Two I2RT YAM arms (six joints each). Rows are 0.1 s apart.
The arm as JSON. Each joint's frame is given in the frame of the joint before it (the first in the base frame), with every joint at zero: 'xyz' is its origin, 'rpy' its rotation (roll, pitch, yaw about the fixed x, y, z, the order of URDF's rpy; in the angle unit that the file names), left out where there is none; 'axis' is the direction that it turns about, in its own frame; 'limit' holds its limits. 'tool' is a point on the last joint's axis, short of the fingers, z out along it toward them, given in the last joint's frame.
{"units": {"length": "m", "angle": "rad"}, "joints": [
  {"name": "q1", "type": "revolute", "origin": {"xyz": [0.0, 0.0, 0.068]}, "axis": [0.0, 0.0, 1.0], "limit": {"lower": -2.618, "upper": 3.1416}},
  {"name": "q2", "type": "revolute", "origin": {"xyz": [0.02, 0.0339, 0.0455]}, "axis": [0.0, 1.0, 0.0], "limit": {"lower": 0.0, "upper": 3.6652}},
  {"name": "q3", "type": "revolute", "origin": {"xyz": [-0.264, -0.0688, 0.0]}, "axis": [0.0, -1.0, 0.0], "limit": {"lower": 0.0, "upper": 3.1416}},
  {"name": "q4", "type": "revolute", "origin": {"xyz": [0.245, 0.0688, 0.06]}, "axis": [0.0, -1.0, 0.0], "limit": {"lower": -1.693, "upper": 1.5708}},
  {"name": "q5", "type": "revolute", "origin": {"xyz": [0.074, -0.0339, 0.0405]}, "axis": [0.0, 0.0, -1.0], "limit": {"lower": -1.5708, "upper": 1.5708}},
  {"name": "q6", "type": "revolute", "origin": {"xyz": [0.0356, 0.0, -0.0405]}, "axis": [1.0, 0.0, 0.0], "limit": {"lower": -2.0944, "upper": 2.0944}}
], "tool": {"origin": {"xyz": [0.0, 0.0, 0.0], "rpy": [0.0, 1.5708, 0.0]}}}
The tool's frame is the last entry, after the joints.
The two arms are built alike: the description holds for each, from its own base.
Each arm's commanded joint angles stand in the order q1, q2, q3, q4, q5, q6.
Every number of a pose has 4 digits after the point. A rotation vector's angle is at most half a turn.
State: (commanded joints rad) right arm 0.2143 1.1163 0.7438 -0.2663 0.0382 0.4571; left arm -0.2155 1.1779 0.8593 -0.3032 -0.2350 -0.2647
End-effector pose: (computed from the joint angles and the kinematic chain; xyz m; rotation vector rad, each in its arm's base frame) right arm 0.2369 0.0502 0.2521 0.2912 2.2098 0.3291; left arm 0.2545 -0.0472 0.2743 -0.1848 2.1652 -0.0162
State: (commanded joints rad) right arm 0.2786 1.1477 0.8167 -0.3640 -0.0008 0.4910; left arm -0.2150 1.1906 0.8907 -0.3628 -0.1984 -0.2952
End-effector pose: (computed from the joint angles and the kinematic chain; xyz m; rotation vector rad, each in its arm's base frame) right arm 0.2375 0.0680 0.2612 0.2432 2.2858 0.4049; left arm 0.2552 -0.0485 0.2766 -0.1964 2.2102 -0.0595
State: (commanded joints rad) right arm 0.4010 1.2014 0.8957 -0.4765 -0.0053 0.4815; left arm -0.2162 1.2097 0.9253 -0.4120 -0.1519 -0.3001
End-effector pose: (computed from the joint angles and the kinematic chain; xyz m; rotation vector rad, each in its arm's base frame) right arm 0.2339 0.0994 0.2659 0.0938 2.3939 0.4315; left arm 0.2575 -0.0510 0.2793 -0.1749 2.2529 -0.1033
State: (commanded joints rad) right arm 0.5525 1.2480 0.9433 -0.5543 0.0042 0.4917; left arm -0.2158 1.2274 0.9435 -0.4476 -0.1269 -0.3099
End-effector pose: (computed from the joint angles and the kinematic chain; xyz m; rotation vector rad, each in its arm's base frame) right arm 0.2210 0.1361 0.2646 -0.0736 2.4833 0.4560; left arm 0.2593 -0.0522 0.2780 -0.1731 2.2918 -0.1254
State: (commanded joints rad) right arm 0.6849 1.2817 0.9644 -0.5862 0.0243 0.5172; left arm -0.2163 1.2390 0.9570 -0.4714 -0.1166 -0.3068
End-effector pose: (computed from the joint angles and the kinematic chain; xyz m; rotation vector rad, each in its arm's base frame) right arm 0.2050 0.1664 0.2610 -0.2019 2.5296 0.4720; left arm 0.2605 -0.0530 0.2777 -0.1636 2.3156 -0.1290
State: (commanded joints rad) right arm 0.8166 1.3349 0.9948 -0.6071 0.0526 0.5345; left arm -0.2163 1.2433 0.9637 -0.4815 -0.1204 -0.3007
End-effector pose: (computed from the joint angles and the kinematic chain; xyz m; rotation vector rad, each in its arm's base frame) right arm 0.1885 0.1979 0.2561 -0.3416 2.5613 0.4677; left arm 0.2610 -0.0530 0.2781 -0.1582 2.3227 -0.1193
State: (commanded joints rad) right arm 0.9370 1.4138 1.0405 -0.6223 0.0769 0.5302; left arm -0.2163 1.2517 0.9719 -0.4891 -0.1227 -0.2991
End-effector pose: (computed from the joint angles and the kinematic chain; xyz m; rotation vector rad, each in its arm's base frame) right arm 0.1729 0.2307 0.2489 -0.5018 2.5809 0.4456; left arm 0.2625 -0.0532 0.2782 -0.1574 2.3299 -0.1135
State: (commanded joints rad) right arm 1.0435 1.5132 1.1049 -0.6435 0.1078 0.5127; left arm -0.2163 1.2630 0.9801 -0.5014 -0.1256 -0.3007
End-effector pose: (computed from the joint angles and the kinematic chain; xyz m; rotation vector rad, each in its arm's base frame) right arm 0.1582 0.2640 0.2399 -0.6636 2.5871 0.3950; left arm 0.2641 -0.0535 0.2771 -0.1603 2.3443 -0.1063
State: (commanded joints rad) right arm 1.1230 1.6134 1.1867 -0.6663 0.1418 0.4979; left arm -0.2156 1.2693 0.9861 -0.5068 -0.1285 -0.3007
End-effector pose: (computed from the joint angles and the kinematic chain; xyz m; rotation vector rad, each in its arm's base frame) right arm 0.1471 0.2947 0.2335 -0.7832 2.5750 0.3432; left arm 0.2653 -0.0534 0.2771 -0.1624 2.3492 -0.1009
